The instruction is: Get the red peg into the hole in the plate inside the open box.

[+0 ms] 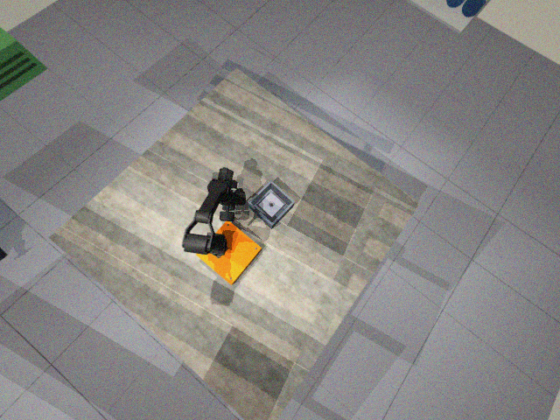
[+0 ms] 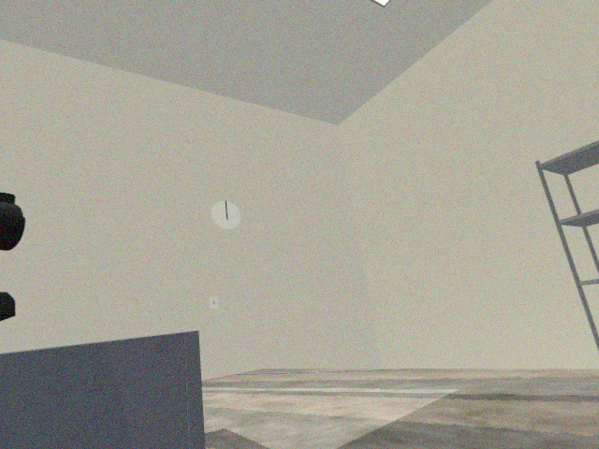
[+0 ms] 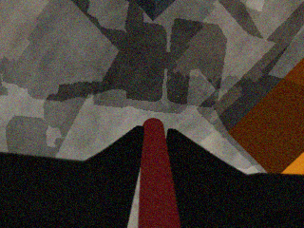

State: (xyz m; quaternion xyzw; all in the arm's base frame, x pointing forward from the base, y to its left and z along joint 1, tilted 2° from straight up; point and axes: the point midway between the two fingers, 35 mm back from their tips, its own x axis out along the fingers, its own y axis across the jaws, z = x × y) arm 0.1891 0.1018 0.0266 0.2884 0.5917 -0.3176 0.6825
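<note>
My gripper tip is 13 cm short of the pale plate, 13 cm to the left of it and 2 cm above it. Round my gripper tip: grey box: 13 cm ahead, 13 cm to the right, 4 cm below; red peg: 1 cm behind, 1 cm to the left, 2 cm above.
</note>
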